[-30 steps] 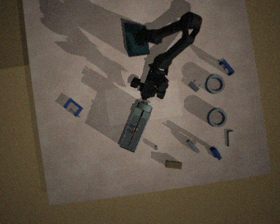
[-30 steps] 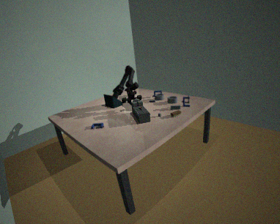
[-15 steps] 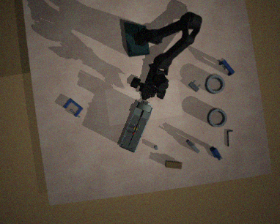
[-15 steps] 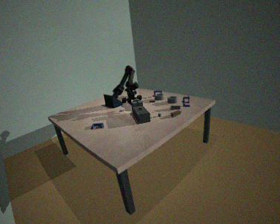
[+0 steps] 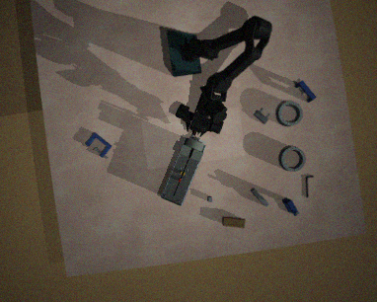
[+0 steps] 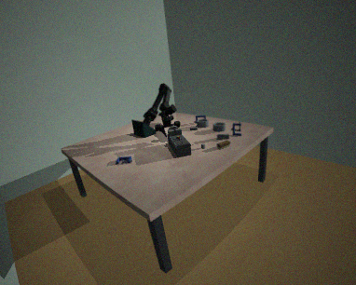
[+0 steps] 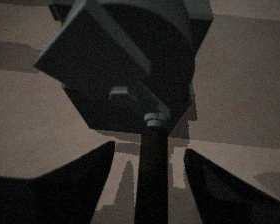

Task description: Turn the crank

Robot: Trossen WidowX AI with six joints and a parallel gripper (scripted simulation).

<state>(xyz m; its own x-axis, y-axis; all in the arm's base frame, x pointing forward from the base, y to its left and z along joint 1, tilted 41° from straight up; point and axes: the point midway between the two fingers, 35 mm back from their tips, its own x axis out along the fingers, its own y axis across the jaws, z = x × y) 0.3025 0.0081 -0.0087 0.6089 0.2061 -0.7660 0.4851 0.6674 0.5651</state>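
Now: the dark handle 2 cm behind my gripper tip, 1 cm to the left of it and 2 cm above it. Round my gripper tip: small grey cube: 28 cm ahead, 4 cm to the left, 3 cm below; then red pointer: 18 cm ahead, 8 cm to the right, 4 cm above; then grey bar: 29 cm ahead, 24 cm to the left, 3 cm below.
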